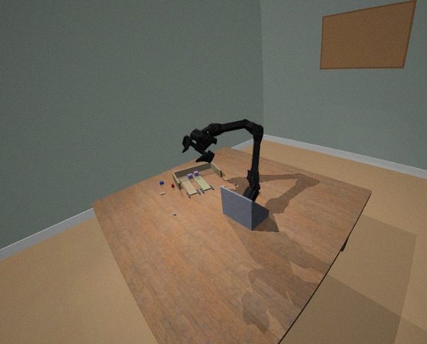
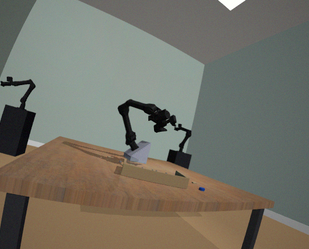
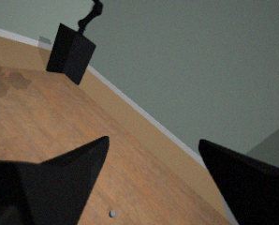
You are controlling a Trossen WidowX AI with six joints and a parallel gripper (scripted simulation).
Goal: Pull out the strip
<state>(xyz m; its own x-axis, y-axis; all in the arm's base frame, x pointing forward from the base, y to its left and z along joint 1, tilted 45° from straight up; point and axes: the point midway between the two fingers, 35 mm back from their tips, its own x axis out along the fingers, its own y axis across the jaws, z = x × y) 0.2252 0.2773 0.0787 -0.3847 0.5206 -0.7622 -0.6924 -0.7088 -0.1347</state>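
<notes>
Now: the small tan block 32 cm below my gripper tip, 25 cm to the right of it and 8 cm ahead of it. Also, from my gripper tip: red piece: 33 cm ahead, 31 cm below; then small blue piece: 44 cm ahead, 31 cm below, 4 cm to the left.
</notes>
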